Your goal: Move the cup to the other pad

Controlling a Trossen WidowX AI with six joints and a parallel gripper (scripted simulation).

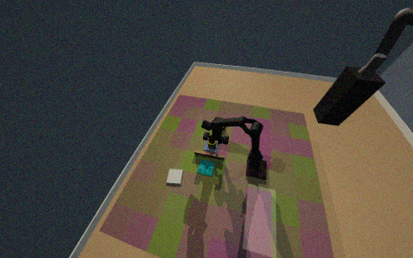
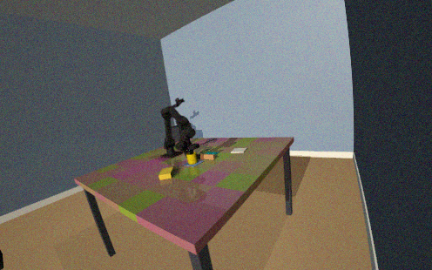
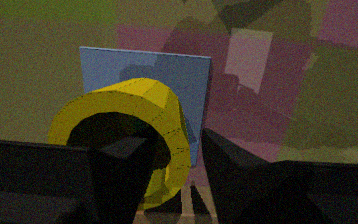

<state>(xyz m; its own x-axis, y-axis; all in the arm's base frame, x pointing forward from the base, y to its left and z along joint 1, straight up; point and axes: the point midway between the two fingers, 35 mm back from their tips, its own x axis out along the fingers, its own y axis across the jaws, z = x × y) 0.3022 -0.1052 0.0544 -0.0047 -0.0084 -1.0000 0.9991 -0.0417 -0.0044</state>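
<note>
The blue pad lies 3 cm ahead of my gripper tip and 5 cm below it. From my gripper tip the other things lie so: wooden bar (3 cm ahead, 10 cm to the left, 3 cm below); then teal pad (3 cm ahead, 19 cm to the left, 5 cm below); then cup (3 cm ahead).
</note>
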